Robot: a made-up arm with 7 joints. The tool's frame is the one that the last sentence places. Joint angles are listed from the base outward.
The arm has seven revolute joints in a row. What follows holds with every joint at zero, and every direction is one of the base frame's. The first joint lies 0.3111 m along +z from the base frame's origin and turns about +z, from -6.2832 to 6.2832 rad. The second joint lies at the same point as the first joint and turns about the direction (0, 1, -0.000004), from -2.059 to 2.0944 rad. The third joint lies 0.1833 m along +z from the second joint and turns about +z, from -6.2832 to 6.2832 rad. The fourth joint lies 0.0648 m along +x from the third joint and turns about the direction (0, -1, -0.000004), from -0.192 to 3.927 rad. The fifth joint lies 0.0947 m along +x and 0.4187 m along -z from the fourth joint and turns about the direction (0, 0.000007, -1), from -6.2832 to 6.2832 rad. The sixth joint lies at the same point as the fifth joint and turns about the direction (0, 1, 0.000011), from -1.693 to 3.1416 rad. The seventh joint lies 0.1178 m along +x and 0.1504 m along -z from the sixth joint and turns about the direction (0, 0.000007, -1), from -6.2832 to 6.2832 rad. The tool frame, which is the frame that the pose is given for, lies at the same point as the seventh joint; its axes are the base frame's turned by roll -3.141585, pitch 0 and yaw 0 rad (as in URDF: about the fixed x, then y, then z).
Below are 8 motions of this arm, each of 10 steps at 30 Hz.
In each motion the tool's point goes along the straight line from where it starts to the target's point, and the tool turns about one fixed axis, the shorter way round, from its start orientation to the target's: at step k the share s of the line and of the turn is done. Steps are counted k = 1, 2, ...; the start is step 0. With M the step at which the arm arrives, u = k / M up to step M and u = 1 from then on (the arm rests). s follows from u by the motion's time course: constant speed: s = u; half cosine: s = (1 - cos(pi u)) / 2; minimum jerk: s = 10 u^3 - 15 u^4 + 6 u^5.
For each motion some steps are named. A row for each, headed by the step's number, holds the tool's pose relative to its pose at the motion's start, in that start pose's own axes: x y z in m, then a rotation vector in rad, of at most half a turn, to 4 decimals.
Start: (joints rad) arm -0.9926 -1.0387 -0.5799 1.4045 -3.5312 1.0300 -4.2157
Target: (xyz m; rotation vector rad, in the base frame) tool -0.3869 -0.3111 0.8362 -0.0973 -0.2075 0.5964
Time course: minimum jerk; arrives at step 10
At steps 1, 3, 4, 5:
1: -0.0013 0.0004 -0.0006 0.0008 -0.0007 0.0011
3: -0.0255 0.0069 -0.0123 0.0158 -0.0140 0.0204
4: -0.0496 0.0135 -0.0239 0.0307 -0.0273 0.0397
5: -0.0781 0.0213 -0.0376 0.0484 -0.0430 0.0626

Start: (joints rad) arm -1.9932 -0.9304 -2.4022 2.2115 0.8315 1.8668 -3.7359
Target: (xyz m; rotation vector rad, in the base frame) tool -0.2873 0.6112 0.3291 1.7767 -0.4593 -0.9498
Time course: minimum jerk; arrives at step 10
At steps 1, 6, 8, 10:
1: -0.0001 -0.0003 0.0011 -0.0003 0.0016 0.0000
6: -0.0076 -0.0264 0.0874 -0.0258 0.1310 0.0008
8: -0.0104 -0.0364 0.1207 -0.0356 0.1808 0.0011
10: -0.0111 -0.0387 0.1281 -0.0378 0.1919 0.0012

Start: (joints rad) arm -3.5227 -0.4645 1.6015 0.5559 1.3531 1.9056 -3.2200
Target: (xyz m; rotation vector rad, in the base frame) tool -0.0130 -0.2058 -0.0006 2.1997 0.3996 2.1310
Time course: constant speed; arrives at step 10
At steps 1, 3, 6, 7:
1: 0.0034 -0.0158 0.0061 0.0047 0.0239 0.0213
3: 0.0102 -0.0475 0.0183 0.0142 0.0718 0.0640
6: 0.0204 -0.0951 0.0366 0.0284 0.1437 0.1281
7: 0.0238 -0.1109 0.0427 0.0331 0.1676 0.1494

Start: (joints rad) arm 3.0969 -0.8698 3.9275 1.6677 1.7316 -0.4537 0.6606
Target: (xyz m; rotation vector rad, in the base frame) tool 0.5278 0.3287 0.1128 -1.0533 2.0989 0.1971
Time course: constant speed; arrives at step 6
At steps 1, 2, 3, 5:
1: -0.0048 0.0142 -0.0009 -0.0236 -0.0111 -0.0107
2: -0.0097 0.0285 -0.0019 -0.0473 -0.0221 -0.0215
3: -0.0145 0.0427 -0.0028 -0.0709 -0.0332 -0.0322
5: -0.0242 0.0712 -0.0046 -0.1182 -0.0554 -0.0537

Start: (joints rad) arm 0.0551 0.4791 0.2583 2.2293 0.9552 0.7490 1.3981
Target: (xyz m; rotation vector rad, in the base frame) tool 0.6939 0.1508 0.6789 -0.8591 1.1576 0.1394
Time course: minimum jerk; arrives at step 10
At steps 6, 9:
6: -0.0101 -0.0183 -0.0208 0.2299 -0.0962 0.0834
9: -0.0146 -0.0265 -0.0303 0.3339 -0.1398 0.1212

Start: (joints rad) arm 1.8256 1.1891 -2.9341 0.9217 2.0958 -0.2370 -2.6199
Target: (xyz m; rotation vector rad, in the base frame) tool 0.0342 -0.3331 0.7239 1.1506 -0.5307 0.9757
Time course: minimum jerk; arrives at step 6
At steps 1, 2, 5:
1: -0.0014 0.0001 0.0004 -0.0003 -0.0034 0.0009
2: -0.0085 0.0008 0.0021 -0.0017 -0.0203 0.0055
5: -0.0389 0.0035 0.0096 -0.0077 -0.0934 0.0254

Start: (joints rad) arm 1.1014 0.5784 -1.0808 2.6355 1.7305 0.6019 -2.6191
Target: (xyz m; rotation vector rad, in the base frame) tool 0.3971 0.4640 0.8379 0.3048 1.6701 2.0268
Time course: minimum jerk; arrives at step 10
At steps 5, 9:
5: 0.0604 -0.0187 0.0289 0.0328 0.0010 0.0434
9: 0.1197 -0.0371 0.0573 0.0650 0.0020 0.0861

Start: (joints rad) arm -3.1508 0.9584 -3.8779 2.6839 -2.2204 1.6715 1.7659
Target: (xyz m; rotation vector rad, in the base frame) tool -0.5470 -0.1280 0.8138 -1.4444 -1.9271 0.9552
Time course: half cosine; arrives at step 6
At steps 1, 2, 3, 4, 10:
1: 0.0019 -0.0009 -0.0066 0.0077 -0.0007 -0.0049
2: 0.0069 -0.0033 -0.0247 0.0289 -0.0028 -0.0181
3: 0.0139 -0.0066 -0.0493 0.0577 -0.0055 -0.0362
4: 0.0208 -0.0099 -0.0740 0.0866 -0.0083 -0.0543
10: 0.0277 -0.0132 -0.0987 0.1154 -0.0110 -0.0724

